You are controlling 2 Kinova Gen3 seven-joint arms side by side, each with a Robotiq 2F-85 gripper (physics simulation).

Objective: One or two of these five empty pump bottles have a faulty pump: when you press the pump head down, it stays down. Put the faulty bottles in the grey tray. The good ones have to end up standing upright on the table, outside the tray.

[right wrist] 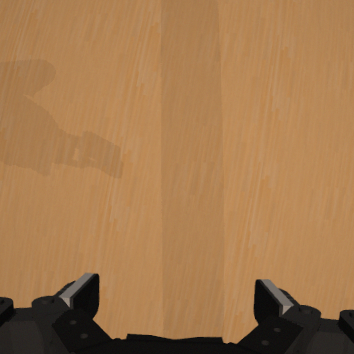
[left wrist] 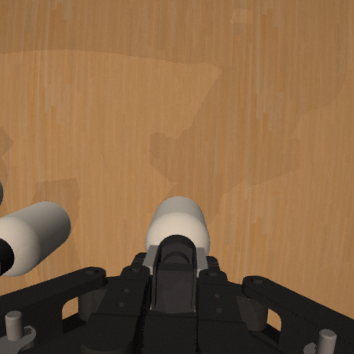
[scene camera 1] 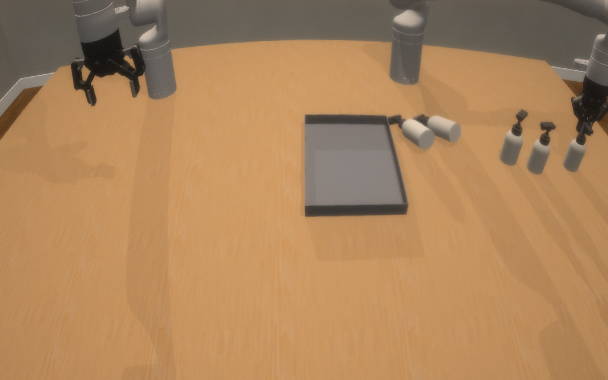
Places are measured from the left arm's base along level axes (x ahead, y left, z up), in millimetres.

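Where they show: left gripper, fingertip midpoint: (left wrist: 176,261) (scene camera 1: 582,133); right gripper, fingertip midpoint: (right wrist: 176,294) (scene camera 1: 114,99); left arm's base, origin of the base link: (scene camera 1: 404,77); right arm's base, origin of the base link: (scene camera 1: 162,91).
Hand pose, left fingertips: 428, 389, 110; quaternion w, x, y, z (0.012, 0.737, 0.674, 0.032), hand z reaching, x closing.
Each offset is from my left fingertips to the top centre of the thing, as dx, dy, dz. "spot": to the spot under its first point. Level surfaces: height alone.
Two white pump bottles {-132, -461, -47} (scene camera 1: 417,133) {-142, -386, -45} (scene camera 1: 444,128) with dark heads lie on their sides by the grey tray's {-40, -621, -80} (scene camera 1: 356,209) right rim. The tray is empty. Two bottles {-34, -206, +30} (scene camera 1: 511,148) {+5, -135, +30} (scene camera 1: 539,157) stand upright at the right. A neighbouring bottle {spot: -3, -110, -63} (left wrist: 47,230) shows at the left wrist view's left edge. The fifth bottle {+5, +0, +31} (scene camera 1: 574,156) (left wrist: 178,225) is upright under my left gripper (scene camera 1: 586,127) (left wrist: 176,261), which is shut on its dark pump head. Whether its base touches the table is unclear. My right gripper (scene camera 1: 113,98) (right wrist: 176,294) is open and empty, above the table at the upper left.
The grey base of one arm (scene camera 1: 160,70) stands at the back left, and the other arm's base (scene camera 1: 406,55) stands behind the lying bottles. The wooden table {dz -110} (scene camera 1: 225,275) carries long arm shadows. The nearest upright bottle stands close to the left gripper.
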